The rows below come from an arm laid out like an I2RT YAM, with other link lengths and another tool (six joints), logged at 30 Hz.
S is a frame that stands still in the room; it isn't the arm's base.
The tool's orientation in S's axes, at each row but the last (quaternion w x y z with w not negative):
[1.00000 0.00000 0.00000 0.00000]
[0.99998 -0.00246 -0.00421 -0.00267]
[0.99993 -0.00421 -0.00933 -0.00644]
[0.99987 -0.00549 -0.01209 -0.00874]
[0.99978 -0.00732 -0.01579 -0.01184]
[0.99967 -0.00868 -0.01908 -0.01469]
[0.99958 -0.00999 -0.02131 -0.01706]
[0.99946 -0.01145 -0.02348 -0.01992]
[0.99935 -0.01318 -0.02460 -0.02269]
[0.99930 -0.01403 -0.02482 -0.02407]
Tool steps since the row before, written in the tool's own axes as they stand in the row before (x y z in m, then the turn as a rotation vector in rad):
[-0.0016 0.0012 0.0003 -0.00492 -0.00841 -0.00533]
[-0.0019 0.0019 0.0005 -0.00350 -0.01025 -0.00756]
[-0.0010 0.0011 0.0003 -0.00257 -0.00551 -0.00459]
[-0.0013 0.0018 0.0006 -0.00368 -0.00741 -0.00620]
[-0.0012 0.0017 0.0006 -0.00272 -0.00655 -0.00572]
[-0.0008 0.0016 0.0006 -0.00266 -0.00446 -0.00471]
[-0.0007 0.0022 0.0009 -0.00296 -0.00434 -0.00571]
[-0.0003 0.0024 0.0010 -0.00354 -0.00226 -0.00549]
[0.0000 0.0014 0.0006 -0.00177 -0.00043 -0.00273]
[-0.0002 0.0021 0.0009 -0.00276 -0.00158 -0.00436]
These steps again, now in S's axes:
[-0.0016 0.0012 0.0003 -0.00492 -0.00841 -0.00533]
[-0.0019 0.0019 0.0005 -0.00349 -0.01027 -0.00754]
[-0.0010 0.0011 0.0003 -0.00256 -0.00552 -0.00459]
[-0.0013 0.0018 0.0005 -0.00366 -0.00741 -0.00621]
[-0.0012 0.0017 0.0005 -0.00269 -0.00657 -0.00571]
[-0.0008 0.0016 0.0005 -0.00261 -0.00446 -0.00473]
[-0.0007 0.0022 0.0008 -0.00286 -0.00436 -0.00575]
[-0.0002 0.0024 0.0009 -0.00337 -0.00225 -0.00560]
[0.0000 0.0014 0.0006 -0.00165 -0.00043 -0.00280]
[-0.0001 0.0021 0.0008 -0.00262 -0.00157 -0.00445]

